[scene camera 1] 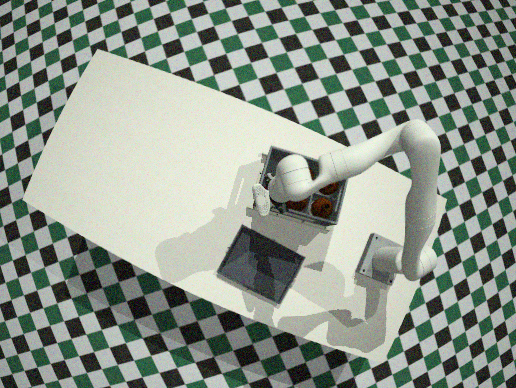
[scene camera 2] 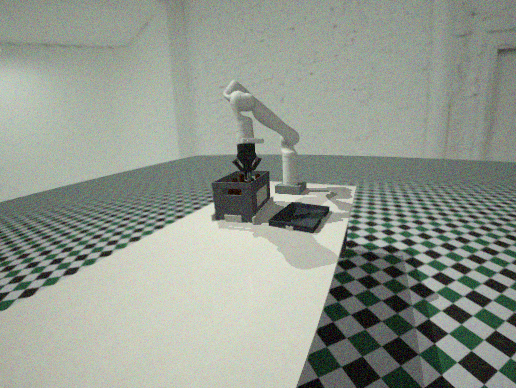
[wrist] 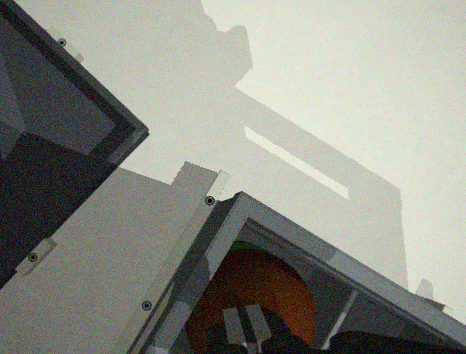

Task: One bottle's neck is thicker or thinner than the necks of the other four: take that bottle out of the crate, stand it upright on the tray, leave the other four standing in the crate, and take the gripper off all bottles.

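Where they show: gripper, fingertip midpoint: (scene camera 2: 248, 180) (wrist: 243, 331); arm's base, link origin: (scene camera 1: 383, 259) (scene camera 2: 290, 183).
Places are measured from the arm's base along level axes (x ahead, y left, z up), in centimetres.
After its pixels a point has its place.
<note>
The grey crate (scene camera 1: 333, 220) @[x 24.9, y -8.4, z 8.7 cm] (scene camera 2: 237, 198) @[x 51.4, y -14.2, z 6.1 cm] (wrist: 284, 222) @[x 51.5, y -9.6, z 13.0 cm] stands mid-table and holds orange-brown bottles (scene camera 1: 322, 208) @[x 29.7, y -11.2, z 9.6 cm]; my arm hides most of them in the overhead view. My gripper (scene camera 2: 248, 175) @[x 47.1, y -10.3, z 12.8 cm] (wrist: 243, 331) @[x 47.1, y -10.3, z 12.8 cm] reaches down into the crate's corner compartment nearest the tray, right over one orange-brown bottle (wrist: 263, 277) @[x 48.9, y -11.1, z 7.5 cm]. The fingers are closed together with nothing between them. That bottle's neck is hidden behind the fingers. The dark tray (scene camera 1: 237, 265) @[x 51.6, y 14.1, z -4.0 cm] (scene camera 2: 299, 217) @[x 44.2, y 11.2, z -4.0 cm] (wrist: 98, 116) @[x 52.8, y 3.7, z -4.0 cm] lies flat beside the crate with nothing on it.
The arm's base (scene camera 1: 376, 262) @[x 3.9, y 1.9, z 4.0 cm] (scene camera 2: 290, 188) @[x 7.6, y 1.2, z -0.9 cm] is bolted near the table's edge beyond the crate. Small pale mounting strips (wrist: 210, 197) @[x 51.5, y -6.9, z -1.5 cm] with screws run along the crate's foot. A checkered floor surrounds the table.
</note>
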